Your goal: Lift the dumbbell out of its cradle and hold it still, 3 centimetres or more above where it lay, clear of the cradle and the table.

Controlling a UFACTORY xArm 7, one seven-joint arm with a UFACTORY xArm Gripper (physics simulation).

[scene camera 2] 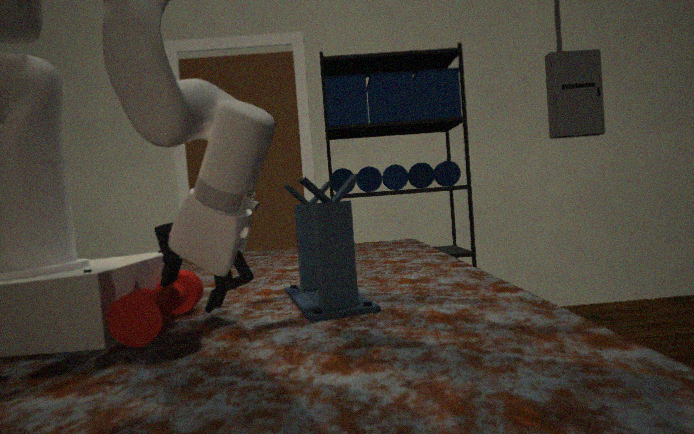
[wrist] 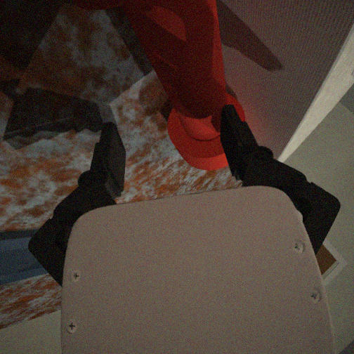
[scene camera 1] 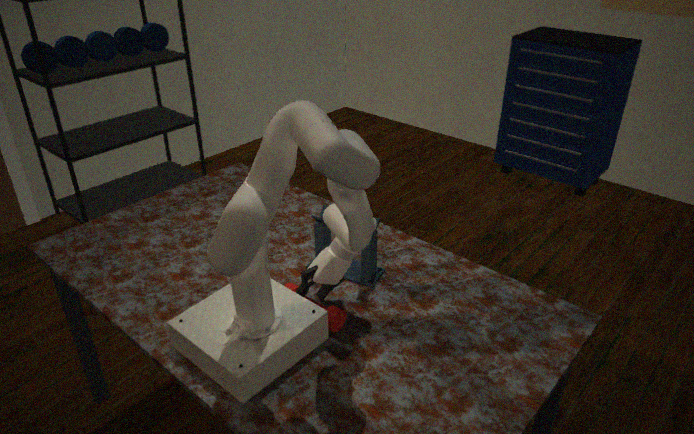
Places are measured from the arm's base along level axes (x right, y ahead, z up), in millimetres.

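Pixels of known places: gripper, fingertip midpoint: [scene camera 2: 189, 295] [scene camera 1: 309, 296]; arm's base, origin of the base link: [scene camera 2: 41, 272] [scene camera 1: 257, 321].
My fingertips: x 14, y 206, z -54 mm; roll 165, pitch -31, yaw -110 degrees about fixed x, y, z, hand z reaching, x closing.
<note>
For each thing: its middle in the pictures, then the offset to it from my fingertips. Level surfaces: height alone.
- red dumbbell, body centre: [scene camera 2: 162, 302] [scene camera 1: 312, 306] dz +0, dx +32, dy -33 mm
- blue-grey cradle, body centre: [scene camera 2: 321, 240] [scene camera 1: 345, 243] dz +64, dx -7, dy +207 mm
- mottled table, its level: dz -32 mm
The red dumbbell [scene camera 1: 336, 318] [scene camera 2: 134, 317] [wrist: 192, 65] lies on the table close beside the robot's white base, outside the cradle; I cannot tell whether it touches the base. The blue-grey cradle [scene camera 1: 368, 261] [scene camera 2: 335, 255] stands empty on the table, apart from the dumbbell, its slanted prongs pointing up. My gripper [scene camera 1: 311, 297] [scene camera 2: 188, 296] [wrist: 169, 128] is open, tilted and low at the dumbbell. In the wrist view one finger overlaps the dumbbell's end disc and the other is well to the left, over the table. Whether a finger touches the bar is unclear.
The white base block [scene camera 1: 286, 353] [scene camera 2: 46, 317] stands right beside the dumbbell. The mottled table [scene camera 1: 450, 327] [scene camera 2: 409, 368] carries the base, dumbbell and cradle. A shelf rack [scene camera 1: 191, 102] [scene camera 2: 465, 153] and a blue drawer cabinet [scene camera 1: 557, 107] stand beyond the table.
</note>
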